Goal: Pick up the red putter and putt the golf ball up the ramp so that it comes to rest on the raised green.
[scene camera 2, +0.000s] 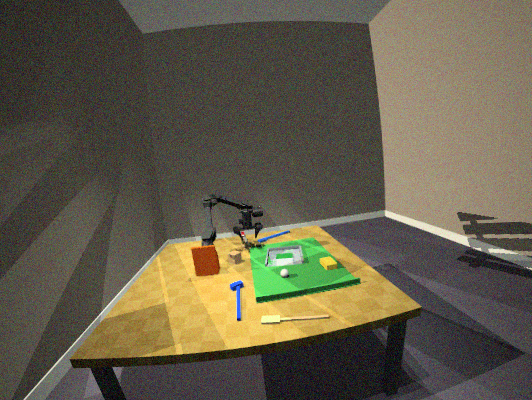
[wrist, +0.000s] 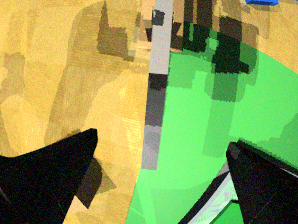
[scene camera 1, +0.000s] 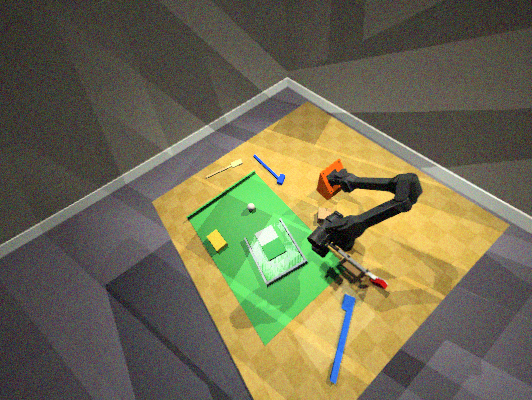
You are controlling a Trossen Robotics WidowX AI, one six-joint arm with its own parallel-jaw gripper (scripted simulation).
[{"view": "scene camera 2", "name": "green mat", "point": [266,280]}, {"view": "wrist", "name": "my gripper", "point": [165,143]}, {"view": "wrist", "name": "green mat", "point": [220,90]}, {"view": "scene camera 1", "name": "green mat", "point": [271,307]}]
